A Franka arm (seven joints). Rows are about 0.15 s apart.
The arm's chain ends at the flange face. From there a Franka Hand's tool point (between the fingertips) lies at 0.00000 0.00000 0.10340 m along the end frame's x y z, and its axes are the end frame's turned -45 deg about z.
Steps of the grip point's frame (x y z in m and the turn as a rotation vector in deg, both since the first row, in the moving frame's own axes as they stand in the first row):
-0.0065 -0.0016 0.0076 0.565 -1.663 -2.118
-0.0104 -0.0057 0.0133 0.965 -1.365 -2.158
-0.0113 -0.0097 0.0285 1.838 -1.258 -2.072
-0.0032 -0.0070 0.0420 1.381 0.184 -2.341
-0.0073 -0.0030 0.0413 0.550 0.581 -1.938
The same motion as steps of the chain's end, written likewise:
-0.0029 0.0020 0.0076 -0.776 -1.575 -2.118
-0.0084 0.0028 0.0133 -0.283 -1.648 -2.158
-0.0109 0.0018 0.0286 0.410 -2.189 -2.072
-0.0056 -0.0007 0.0420 1.107 -0.846 -2.341
-0.0073 0.0045 0.0413 0.800 0.022 -1.938

